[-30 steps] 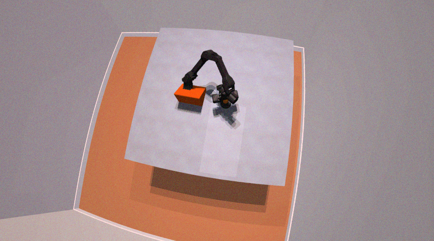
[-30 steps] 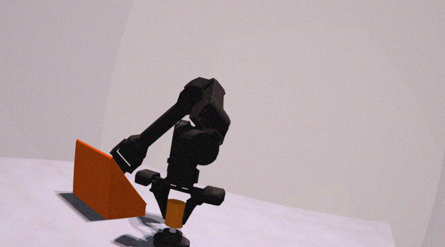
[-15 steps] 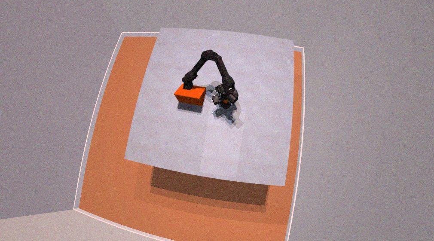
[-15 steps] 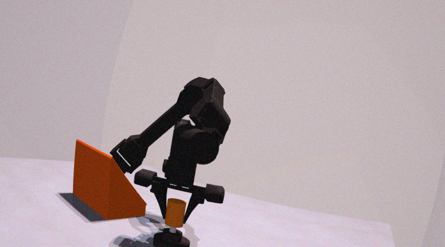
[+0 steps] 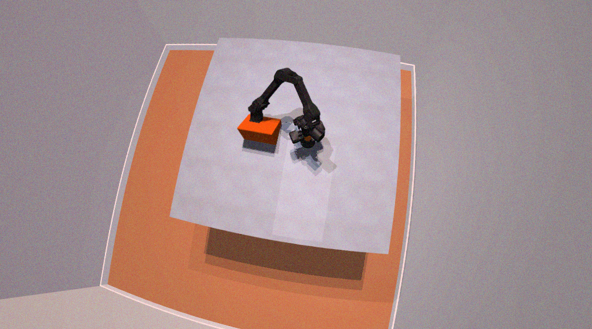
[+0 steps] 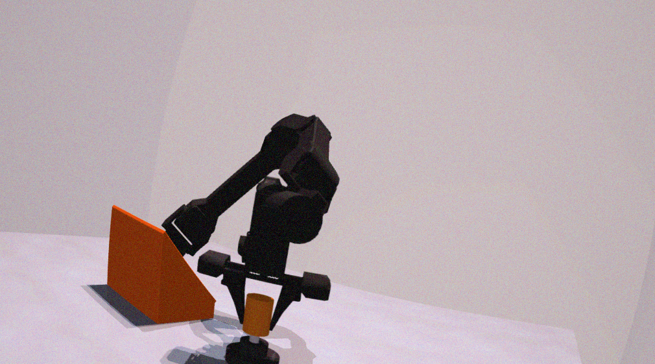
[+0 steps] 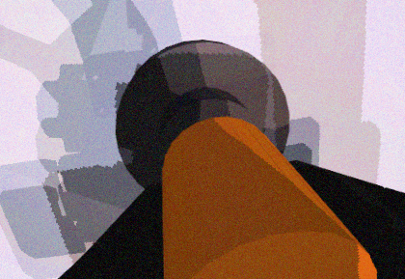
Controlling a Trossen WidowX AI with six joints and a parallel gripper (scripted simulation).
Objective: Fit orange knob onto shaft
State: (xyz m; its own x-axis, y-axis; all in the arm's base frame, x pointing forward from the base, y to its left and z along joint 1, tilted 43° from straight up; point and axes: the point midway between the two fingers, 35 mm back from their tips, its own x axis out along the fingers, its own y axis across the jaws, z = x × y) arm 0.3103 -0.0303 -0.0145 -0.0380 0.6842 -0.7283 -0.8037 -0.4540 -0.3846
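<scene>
Right now my gripper tip is 30 mm below the orange knob. From my gripper tip the other things lie so: round pedestal 40 mm below.
</scene>
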